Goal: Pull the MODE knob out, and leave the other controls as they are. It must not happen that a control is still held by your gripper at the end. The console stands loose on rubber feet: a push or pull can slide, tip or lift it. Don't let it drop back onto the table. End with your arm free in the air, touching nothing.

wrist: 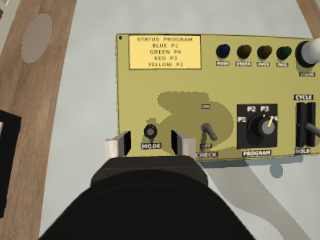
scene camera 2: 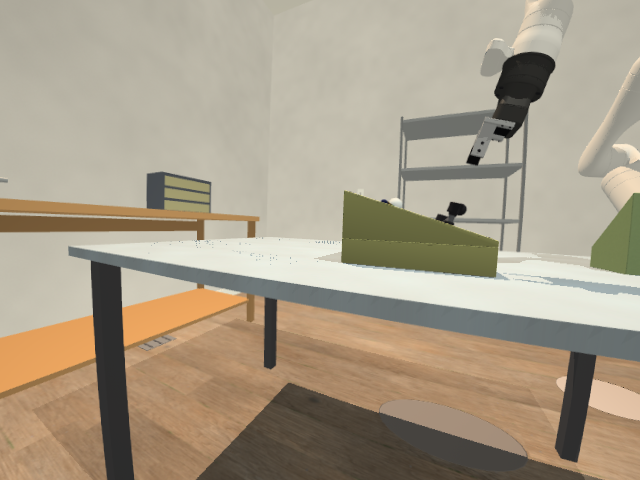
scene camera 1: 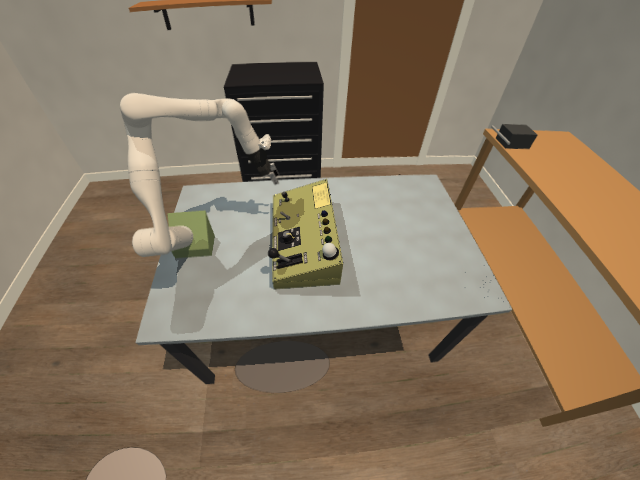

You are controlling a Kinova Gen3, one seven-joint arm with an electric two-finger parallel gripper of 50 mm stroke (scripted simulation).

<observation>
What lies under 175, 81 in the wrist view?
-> An olive wedge-shaped console.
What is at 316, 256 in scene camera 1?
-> An olive wedge-shaped console.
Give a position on an olive wedge-shaped console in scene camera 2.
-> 374, 233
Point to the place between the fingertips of my gripper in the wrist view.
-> At 151, 139
</observation>
